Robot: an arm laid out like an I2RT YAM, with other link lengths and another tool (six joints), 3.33 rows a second.
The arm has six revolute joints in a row. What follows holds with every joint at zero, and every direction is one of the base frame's. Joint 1 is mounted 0.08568 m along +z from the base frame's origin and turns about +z. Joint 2 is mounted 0.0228 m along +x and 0.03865 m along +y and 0.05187 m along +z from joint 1 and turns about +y. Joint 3 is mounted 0.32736 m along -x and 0.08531 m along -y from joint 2 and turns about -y. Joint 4 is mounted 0.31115 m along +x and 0.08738 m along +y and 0.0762 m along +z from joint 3 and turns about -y. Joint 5 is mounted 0.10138 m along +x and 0.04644 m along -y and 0.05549 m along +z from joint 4 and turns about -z. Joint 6 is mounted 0.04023 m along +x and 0.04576 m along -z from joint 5 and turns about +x. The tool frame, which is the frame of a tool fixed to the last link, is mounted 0.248 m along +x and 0.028 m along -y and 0.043 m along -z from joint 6; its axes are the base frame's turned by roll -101.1, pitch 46.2 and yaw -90 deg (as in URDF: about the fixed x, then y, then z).
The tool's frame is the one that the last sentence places.
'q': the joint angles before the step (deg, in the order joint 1, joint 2, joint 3, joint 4, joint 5, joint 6). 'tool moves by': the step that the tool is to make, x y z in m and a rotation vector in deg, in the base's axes. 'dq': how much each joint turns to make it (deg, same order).
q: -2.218 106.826 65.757 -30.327 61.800 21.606
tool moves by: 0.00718 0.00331 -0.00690 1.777 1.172 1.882
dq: -0.066 -0.001 0.000 1.026 -2.273 -2.600
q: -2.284 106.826 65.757 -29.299 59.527 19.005
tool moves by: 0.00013 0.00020 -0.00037 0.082 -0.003 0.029
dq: 0.000 0.000 -0.002 0.001 -0.087 0.000
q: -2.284 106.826 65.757 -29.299 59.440 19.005
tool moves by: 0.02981 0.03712 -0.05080 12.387 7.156 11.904
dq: -0.066 0.000 -0.022 1.290 -15.540 -11.323
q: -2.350 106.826 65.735 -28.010 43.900 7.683
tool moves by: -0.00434 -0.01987 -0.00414 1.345 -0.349 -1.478
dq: -3.082 0.021 -0.001 1.203 -1.858 -1.356
